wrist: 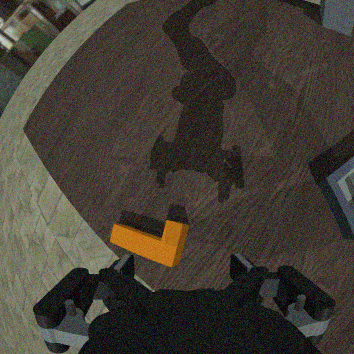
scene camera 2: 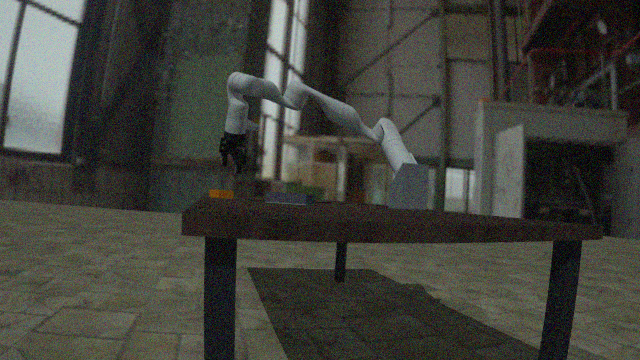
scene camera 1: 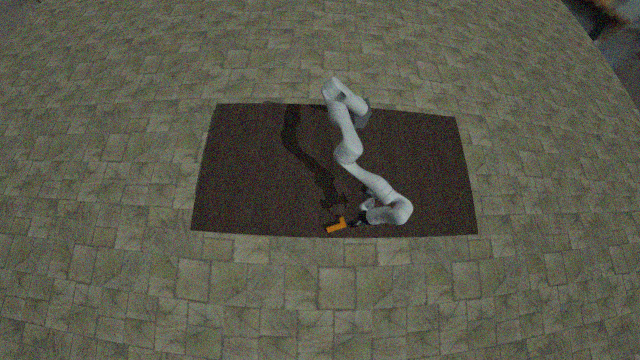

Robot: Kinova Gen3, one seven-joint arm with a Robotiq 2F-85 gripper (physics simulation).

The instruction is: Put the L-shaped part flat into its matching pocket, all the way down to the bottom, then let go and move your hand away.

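Places are measured from the arm's base along level axes (x ahead, y left, z up), in millimetres.
Pixels of known places: gripper, between the fingertips: (wrist: 182, 265) (scene camera 2: 230, 170) (scene camera 1: 353, 219); arm's base, origin of its link: (scene camera 2: 408, 175) (scene camera 1: 361, 110).
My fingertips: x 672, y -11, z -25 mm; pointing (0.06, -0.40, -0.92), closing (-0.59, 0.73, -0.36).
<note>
For each thing: its middle in the pictures, then the offset to it from my fingertips. Level surfaces: height alone.
- orange L-shaped part, middle of its body: (wrist: 146, 234) (scene camera 2: 221, 193) (scene camera 1: 335, 224) 34 mm ahead, 83 mm right, 89 mm down
- blue-grey block with the pocket, middle of its body: (scene camera 2: 290, 198) (scene camera 1: 376, 187) 210 mm back, 151 mm left, 86 mm down
- dark brown table, height of its surface: 104 mm down
The orange L-shaped part (scene camera 1: 336, 226) (scene camera 2: 221, 194) (wrist: 170, 245) lies flat on the table near its edge, outside the pocket. The blue-grey block with the pocket (scene camera 2: 289, 198) (wrist: 336, 188) sits apart from it, cut off at the right edge of the wrist view; inside it a corner of the light pocket shows. In scene camera 1 the block does not show clearly. My gripper (scene camera 1: 353, 223) (scene camera 2: 232, 167) (wrist: 182, 265) is open and empty, pointing down. It hangs well above the table, close over the part but slightly off to one side.
The dark brown table (scene camera 1: 250, 190) (scene camera 2: 400, 220) (wrist: 90, 130) ends close beside the part. The grey robot base (scene camera 2: 410, 187) (wrist: 340, 16) stands on the table, farther off than the block. The arm's shadow falls on the table near the part.
</note>
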